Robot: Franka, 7 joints.
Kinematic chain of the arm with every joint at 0, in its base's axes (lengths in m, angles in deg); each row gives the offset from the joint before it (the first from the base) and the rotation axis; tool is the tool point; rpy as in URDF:
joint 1: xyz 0 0 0.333 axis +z
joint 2: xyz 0 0 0 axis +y
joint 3: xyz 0 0 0.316 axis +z
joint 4: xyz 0.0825 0 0 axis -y
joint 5: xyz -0.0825 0 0.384 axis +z
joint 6: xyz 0 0 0 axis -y
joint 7: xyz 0.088 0 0 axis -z
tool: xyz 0 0 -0.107 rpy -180 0 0
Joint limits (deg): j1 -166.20..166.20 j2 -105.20..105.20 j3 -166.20..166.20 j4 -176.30..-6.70 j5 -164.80..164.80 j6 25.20..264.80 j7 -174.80..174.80
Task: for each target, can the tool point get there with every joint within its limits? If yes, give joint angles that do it. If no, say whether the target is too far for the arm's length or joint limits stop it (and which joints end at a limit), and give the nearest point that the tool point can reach.
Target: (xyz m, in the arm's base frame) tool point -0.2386 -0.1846 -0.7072
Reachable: no: too far | nearest point -0.2329 -0.1802 -0.3607 | short by 0.347 m
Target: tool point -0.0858 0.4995 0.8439
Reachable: yes | joints -32.06 -84.60 39.66 -93.23 -138.91 132.04 87.60
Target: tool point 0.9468 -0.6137 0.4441
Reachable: no: too far | nearest point 0.7164 -0.4644 0.4171 | short by 0.276 m
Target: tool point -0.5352 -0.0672 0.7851
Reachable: yes | joints -80.05 0.25 -84.82 -74.13 -45.63 89.71 107.16
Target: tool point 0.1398 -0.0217 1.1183
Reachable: yes | joints 121.66 -32.52 -11.54 -34.08 -22.02 95.98 -33.30
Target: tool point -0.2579 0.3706 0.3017
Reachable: yes | joints 48.77 -2.86 69.20 -139.20 56.67 111.91 -91.03
